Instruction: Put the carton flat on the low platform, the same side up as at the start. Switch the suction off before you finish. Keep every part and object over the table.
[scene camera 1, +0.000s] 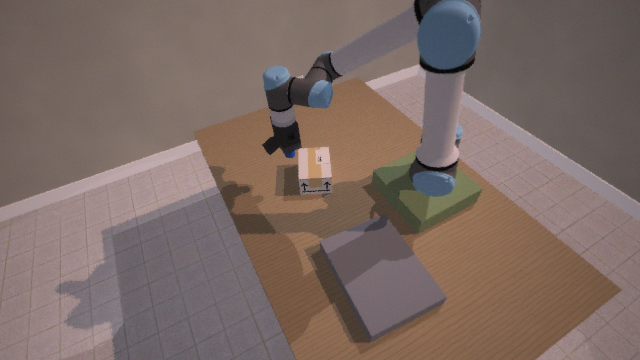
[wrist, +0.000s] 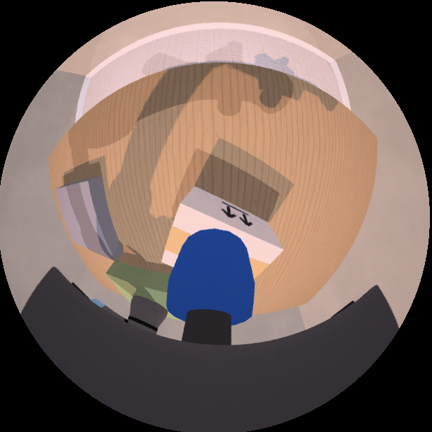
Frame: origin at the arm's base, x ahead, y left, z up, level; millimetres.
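Seen in the pictures: hand at its tool point: (scene camera 1: 290, 154).
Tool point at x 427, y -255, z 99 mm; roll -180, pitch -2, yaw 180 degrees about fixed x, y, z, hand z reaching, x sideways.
Pixels of each thing's top centre, then the offset from my tool point to it. Level surfaces: height alone.
- carton at its top centre: (scene camera 1: 314, 162) dy -5, dx -92, dz -85 mm
- low grey platform at its top centre: (scene camera 1: 379, 267) dy +454, dx -69, dz -124 mm
- table at its surface level: dz -172 mm
The carton (scene camera 1: 306, 167) (wrist: 205, 202) stands upright on the wooden table. Its top has an orange tape strip and a small label. Two black arrows on the side facing the scene camera point up. My gripper, a blue suction cup (scene camera 1: 290, 155) (wrist: 212, 275), is open and holds nothing. In the scene view it hangs in the air just left of the carton's top, with a small gap. In the wrist view it hides part of the carton's top. The low grey platform (scene camera 1: 395, 285) (wrist: 77, 210) lies flat on the table, apart from the carton, with nothing on it.
A green block (scene camera 1: 397, 181) (wrist: 145, 275) under the arm's base stands behind and right of the platform in the scene view. The table (scene camera 1: 500, 280) (wrist: 325, 175) ends at its left edge, not far from the carton, with tiled floor beyond.
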